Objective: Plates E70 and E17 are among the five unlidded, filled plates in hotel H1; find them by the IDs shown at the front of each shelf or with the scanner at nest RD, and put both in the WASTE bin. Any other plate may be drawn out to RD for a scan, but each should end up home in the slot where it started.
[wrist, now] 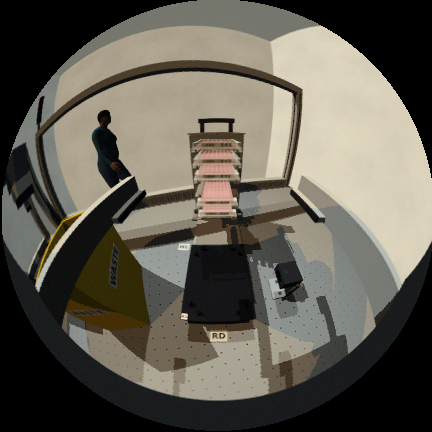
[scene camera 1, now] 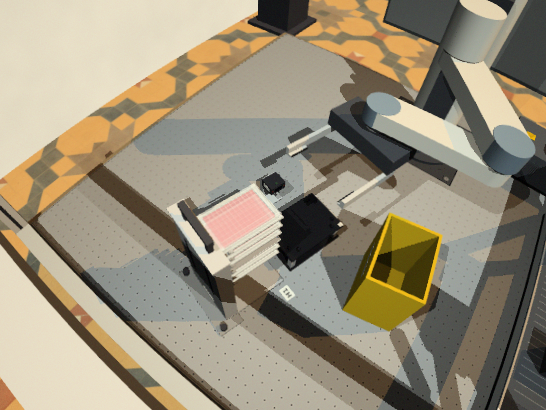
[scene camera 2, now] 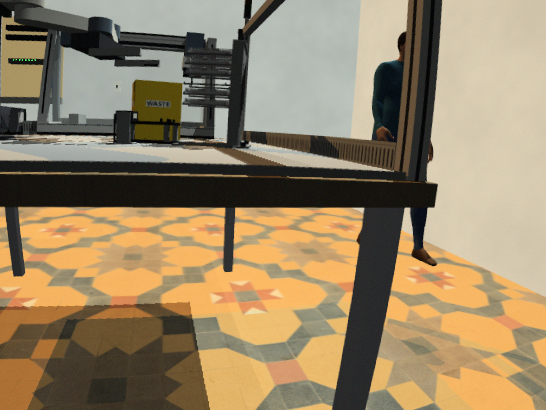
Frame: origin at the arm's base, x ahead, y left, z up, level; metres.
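Where they show: gripper, fingertip midpoint: [wrist: 217, 180] [scene camera 1: 313, 176] [scene camera 2: 150, 58].
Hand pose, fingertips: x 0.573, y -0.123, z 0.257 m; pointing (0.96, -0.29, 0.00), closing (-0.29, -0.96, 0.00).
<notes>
After its pixels a point has its place.
Hotel H1 [scene camera 1: 217, 262] @(x 0.839, y -0.135, z 0.298 m) [scene camera 2: 236, 90] @(x 0.804, y -0.262, z 0.164 m) [wrist: 216, 135] @(x 0.806, y -0.191, z 0.288 m) stands upright with several unlidded plates of pink filling stacked in it. The top plate [scene camera 1: 242, 212] @(x 0.735, y -0.171, z 0.279 m) shows its pink wells; a lower plate [wrist: 217, 191] @(x 0.726, y -0.169, z 0.167 m) shows in the wrist view. No plate ID can be read, so E70 and E17 cannot be told apart from the others. The black nest RD [scene camera 1: 307, 225] @(x 0.569, y -0.112, z 0.073 m) [wrist: 218, 287] @(x 0.553, y -0.118, z 0.073 m) lies in front of the hotel with no plate on it. The yellow WASTE bin [scene camera 1: 377, 306] @(x 0.667, y 0.119, z 0.117 m) [scene camera 2: 157, 92] @(x 0.592, y 0.051, z 0.175 m) [wrist: 127, 280] @(x 0.591, y 0.051, z 0.088 m) stands beside it. My gripper [scene camera 1: 321, 174] @(x 0.573, y -0.123, z 0.257 m) [scene camera 2: 149, 57] @(x 0.573, y -0.123, z 0.257 m) [wrist: 217, 180] @(x 0.573, y -0.123, z 0.257 m) is open and empty, raised and facing the hotel; its fingers are wide apart.
A small black scanner [scene camera 1: 273, 183] @(x 0.533, y -0.242, z 0.096 m) [wrist: 288, 274] @(x 0.521, y -0.240, z 0.096 m) stands beside the nest, on the side away from the bin. A frame [wrist: 190, 65] @(x 1.004, y -0.151, z 0.588 m) rises behind the hotel. A person [scene camera 2: 390, 100] [wrist: 106, 145] stands beyond the table edge.
</notes>
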